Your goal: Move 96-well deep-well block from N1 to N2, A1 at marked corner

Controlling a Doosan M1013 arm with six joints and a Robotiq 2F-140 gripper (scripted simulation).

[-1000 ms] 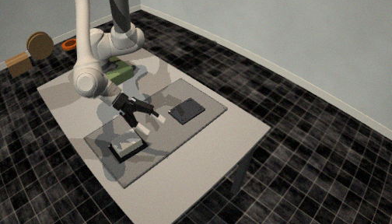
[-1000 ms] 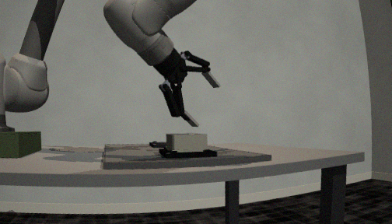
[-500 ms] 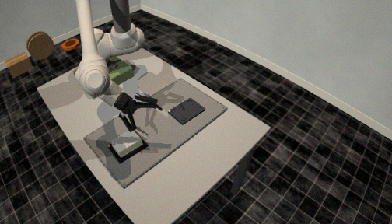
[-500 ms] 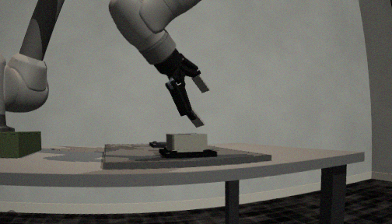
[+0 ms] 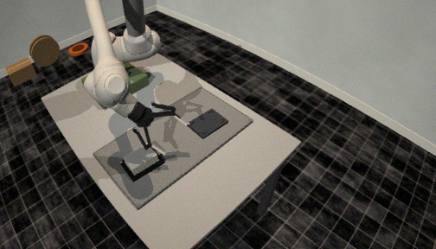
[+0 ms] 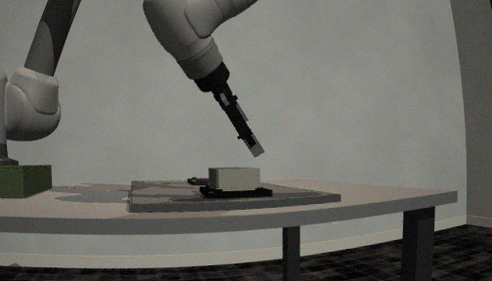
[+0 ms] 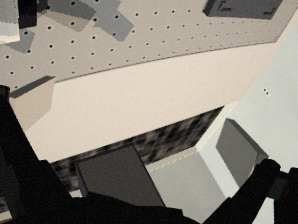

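Right now my hand is 13 cm to the left of the white deep-well block, 10 cm above it and 8 cm past it.
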